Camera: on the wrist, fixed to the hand. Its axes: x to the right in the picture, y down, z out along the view.
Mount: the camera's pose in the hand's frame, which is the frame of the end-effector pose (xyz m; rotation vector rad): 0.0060 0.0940 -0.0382 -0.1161 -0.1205 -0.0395
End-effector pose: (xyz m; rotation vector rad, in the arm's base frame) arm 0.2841 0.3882 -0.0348 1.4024 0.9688 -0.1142
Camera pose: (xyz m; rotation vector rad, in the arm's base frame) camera 0.3248 0.4452 0.0389 1.2560 0.8895 -0.1675
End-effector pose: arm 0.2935 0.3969 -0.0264 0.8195 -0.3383 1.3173
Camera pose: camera 0.1980 0.4305 -0.0170 0.8053 -0.4872 1.2028
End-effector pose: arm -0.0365 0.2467 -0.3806 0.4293 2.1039 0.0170
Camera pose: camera -0.0430 0.3427 -0.3478 0.3114 1.9809 0.0878
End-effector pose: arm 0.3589 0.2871 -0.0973 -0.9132 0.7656 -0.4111
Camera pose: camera 0.3350 0.3151 -0.1920 -1.0537 0.6671 -0.3456
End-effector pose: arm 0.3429 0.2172 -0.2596 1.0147 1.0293 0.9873
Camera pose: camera 0.2930 0.2513 -0.1779 0.9431 0.8796 0.9315
